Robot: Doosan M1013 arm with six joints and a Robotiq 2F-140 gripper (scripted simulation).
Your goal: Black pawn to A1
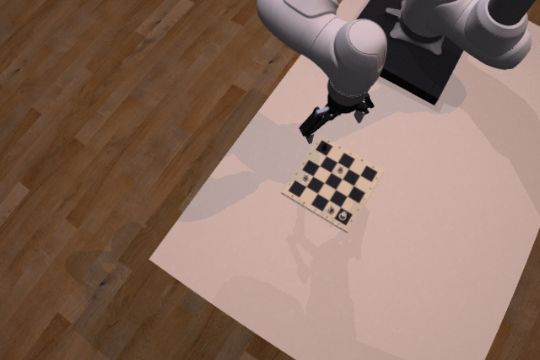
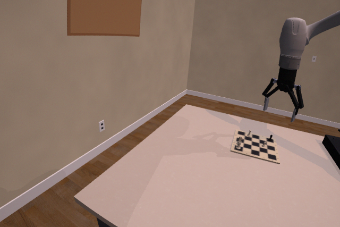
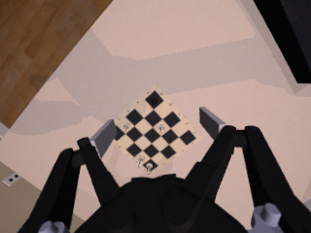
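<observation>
My gripper is now 14 cm above the black pawn and 1 cm to the left of it. Round my hand: chessboard: 16 cm below, 8 cm ahead, 5 cm to the left.
</observation>
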